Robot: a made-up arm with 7 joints.
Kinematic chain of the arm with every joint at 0, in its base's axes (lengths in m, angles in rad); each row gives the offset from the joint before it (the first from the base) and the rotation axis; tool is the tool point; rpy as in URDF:
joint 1: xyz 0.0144 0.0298 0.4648 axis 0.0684 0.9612 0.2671
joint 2: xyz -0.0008 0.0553 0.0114 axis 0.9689 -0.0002 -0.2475
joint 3: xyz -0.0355 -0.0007 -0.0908 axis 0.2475 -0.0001 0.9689
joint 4: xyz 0.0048 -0.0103 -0.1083 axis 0.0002 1 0
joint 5: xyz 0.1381 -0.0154 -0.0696 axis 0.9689 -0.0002 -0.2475
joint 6: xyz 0.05 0.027 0.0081 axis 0.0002 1 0
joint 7: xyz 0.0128 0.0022 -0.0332 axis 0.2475 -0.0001 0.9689
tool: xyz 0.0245 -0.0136 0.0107 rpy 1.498 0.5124 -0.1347
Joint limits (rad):
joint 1: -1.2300..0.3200
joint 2: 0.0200..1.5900
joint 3: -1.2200..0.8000
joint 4: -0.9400..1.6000
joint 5: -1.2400..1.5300
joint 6: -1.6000..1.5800
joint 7: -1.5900..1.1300
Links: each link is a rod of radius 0.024 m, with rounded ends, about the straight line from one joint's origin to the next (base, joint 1, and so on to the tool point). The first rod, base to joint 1, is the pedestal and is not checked.
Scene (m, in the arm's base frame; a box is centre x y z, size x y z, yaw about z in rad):
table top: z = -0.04
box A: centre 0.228 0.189 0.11 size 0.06 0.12 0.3 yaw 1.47
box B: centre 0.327 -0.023 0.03 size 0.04 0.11 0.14 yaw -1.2
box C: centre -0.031 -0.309 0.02 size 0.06 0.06 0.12 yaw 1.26
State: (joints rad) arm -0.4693 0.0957 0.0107 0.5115 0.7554 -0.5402 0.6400
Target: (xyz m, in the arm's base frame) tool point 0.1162 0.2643 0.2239
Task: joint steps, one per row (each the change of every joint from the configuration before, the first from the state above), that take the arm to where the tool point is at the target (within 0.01 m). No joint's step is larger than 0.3 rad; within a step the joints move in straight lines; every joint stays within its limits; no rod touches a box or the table.
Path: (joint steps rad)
1: 0.2631 0.0744 -0.1830 0.0365 0.0069 0.1777 -0.1366
2: 0.2631 0.0744 -0.1829 0.0365 0.0069 0.1776 -0.1366
3: 0.2631 0.0744 -0.1830 0.0365 0.0068 0.1777 -0.1367
4: -0.0087 -0.0315 0.2769 -0.1455 -0.0329 -0.1521 0.1248
5: -0.0088 -0.0316 0.2768 -0.1454 -0.0329 -0.1521 0.1248
6: -0.0087 -0.0315 0.2768 -0.1455 -0.0329 -0.1521 0.1248
7: -0.0088 -0.0315 0.2768 -0.1455 -0.0329 -0.1521 0.1248

